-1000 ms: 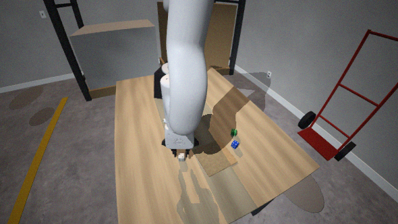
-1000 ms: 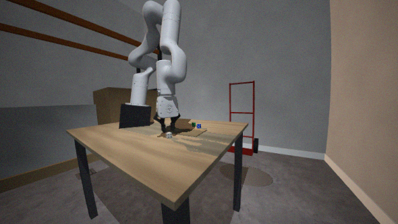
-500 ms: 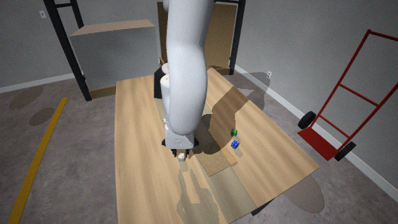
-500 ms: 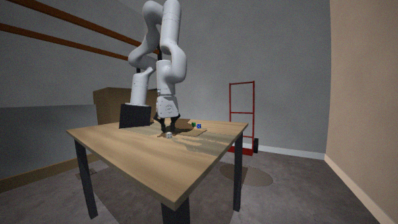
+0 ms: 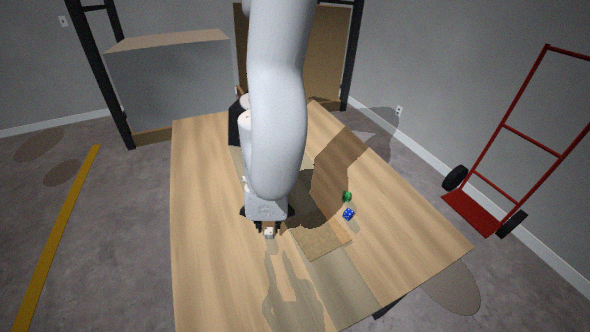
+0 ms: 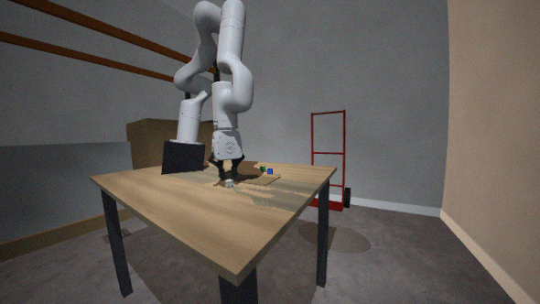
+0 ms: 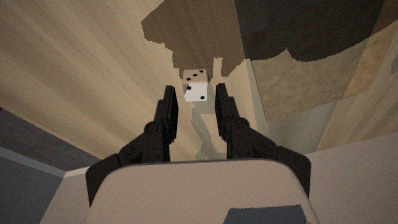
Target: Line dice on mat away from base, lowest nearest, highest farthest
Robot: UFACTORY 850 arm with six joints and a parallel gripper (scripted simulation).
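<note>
My gripper is now 40 mm above the white die. Round my hand: green die 80 mm behind, 270 mm to the left, 40 mm below; blue die 10 mm behind, 250 mm to the left, 40 mm below; tan mat 20 mm ahead, 140 mm to the left, 50 mm below.
</note>
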